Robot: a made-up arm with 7 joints.
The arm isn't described. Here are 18 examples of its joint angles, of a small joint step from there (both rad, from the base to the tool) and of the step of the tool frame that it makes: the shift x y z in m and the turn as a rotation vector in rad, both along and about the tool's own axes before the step.
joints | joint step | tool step
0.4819 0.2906 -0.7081 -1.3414 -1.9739 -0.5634 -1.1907 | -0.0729 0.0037 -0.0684 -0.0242 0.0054 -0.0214 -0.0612 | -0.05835 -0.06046 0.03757 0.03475 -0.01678 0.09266
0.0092 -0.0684 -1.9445 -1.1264 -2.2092 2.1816 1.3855 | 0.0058 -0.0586 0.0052 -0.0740 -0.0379 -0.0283 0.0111 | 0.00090 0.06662 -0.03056 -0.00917 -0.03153 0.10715
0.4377 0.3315 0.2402 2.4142 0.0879 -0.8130 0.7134 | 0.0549 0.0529 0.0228 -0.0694 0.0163 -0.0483 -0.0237 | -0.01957 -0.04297 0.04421 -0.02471 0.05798 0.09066
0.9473 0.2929 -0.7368 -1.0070 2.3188 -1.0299 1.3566 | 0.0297 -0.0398 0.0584 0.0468 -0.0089 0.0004 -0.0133 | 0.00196 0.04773 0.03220 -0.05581 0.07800 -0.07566
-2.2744 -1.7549 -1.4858 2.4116 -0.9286 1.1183 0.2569 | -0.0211 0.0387 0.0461 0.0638 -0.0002 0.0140 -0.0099 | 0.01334 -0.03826 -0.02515 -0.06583 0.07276 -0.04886
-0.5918 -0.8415 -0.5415 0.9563 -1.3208 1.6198 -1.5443 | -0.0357 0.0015 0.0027 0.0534 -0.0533 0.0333 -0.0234 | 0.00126 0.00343 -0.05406 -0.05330 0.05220 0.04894
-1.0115 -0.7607 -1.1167 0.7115 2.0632 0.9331 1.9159 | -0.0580 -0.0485 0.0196 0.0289 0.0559 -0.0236 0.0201 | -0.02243 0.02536 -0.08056 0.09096 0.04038 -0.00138
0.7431 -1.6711 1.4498 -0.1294 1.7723 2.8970 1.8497 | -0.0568 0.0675 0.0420 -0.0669 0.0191 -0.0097 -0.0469 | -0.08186 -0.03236 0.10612 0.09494 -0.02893 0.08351
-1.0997 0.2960 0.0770 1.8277 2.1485 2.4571 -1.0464 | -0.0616 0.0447 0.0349 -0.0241 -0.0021 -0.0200 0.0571 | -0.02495 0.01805 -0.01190 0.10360 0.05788 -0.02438
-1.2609 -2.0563 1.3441 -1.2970 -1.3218 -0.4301 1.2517 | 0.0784 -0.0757 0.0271 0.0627 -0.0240 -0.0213 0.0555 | 0.06669 -0.09769 0.03175 -0.01292 -0.00613 0.15248
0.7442 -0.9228 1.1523 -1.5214 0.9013 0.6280 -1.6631 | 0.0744 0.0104 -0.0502 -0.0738 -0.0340 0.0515 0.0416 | -0.02330 0.00295 -0.03473 0.02618 -0.04707 0.04314
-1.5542 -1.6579 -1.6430 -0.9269 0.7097 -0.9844 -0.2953 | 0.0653 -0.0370 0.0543 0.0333 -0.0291 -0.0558 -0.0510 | -0.05029 0.00084 -0.03249 -0.08016 0.00791 -0.00898
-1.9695 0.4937 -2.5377 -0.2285 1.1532 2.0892 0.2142 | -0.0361 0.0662 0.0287 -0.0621 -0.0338 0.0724 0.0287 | 0.02266 0.06481 -0.01384 0.00451 0.11271 0.06310
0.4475 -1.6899 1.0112 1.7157 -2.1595 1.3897 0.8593 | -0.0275 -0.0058 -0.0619 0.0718 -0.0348 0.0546 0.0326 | -0.00059 -0.05477 0.01821 0.01020 0.04124 -0.07273
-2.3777 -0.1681 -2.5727 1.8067 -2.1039 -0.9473 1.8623 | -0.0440 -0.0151 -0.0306 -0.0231 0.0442 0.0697 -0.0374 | 0.02178 -0.04119 -0.02120 -0.08128 -0.01601 0.00866
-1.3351 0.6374 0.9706 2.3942 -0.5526 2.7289 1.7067 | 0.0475 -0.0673 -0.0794 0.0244 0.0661 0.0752 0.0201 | -0.03381 0.04467 0.01234 0.12918 0.10729 0.02699
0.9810 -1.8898 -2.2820 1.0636 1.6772 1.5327 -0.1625 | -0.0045 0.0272 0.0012 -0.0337 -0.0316 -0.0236 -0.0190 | 0.01367 0.01437 -0.01326 -0.03697 0.00615 -0.01646
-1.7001 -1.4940 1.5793 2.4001 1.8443 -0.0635 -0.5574 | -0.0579 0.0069 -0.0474 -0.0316 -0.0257 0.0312 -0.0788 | -0.02311 -0.00789 -0.03380 -0.16541 0.02327 0.07222
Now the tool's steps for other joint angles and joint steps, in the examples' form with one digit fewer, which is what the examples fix.
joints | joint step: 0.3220 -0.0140 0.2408 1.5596 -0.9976 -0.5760 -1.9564 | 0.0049 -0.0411 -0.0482 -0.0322 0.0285 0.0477 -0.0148
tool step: 0.0222 -0.0020 0.0413 -0.0121 0.0052 0.0426
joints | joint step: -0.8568 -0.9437 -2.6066 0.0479 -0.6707 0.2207 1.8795 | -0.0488 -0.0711 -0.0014 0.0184 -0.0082 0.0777 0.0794
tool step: -0.0858 -0.0249 0.0496 0.0240 0.0958 -0.1054
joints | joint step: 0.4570 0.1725 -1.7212 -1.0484 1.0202 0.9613 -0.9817 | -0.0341 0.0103 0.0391 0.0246 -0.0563 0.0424 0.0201
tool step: -0.0096 0.0097 0.0200 -0.0225 -0.0612 0.0249
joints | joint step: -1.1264 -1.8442 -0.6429 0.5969 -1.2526 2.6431 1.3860 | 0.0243 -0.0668 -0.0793 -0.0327 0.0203 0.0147 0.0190
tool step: 0.0326 -0.0407 0.0114 -0.0298 -0.0197 -0.0725
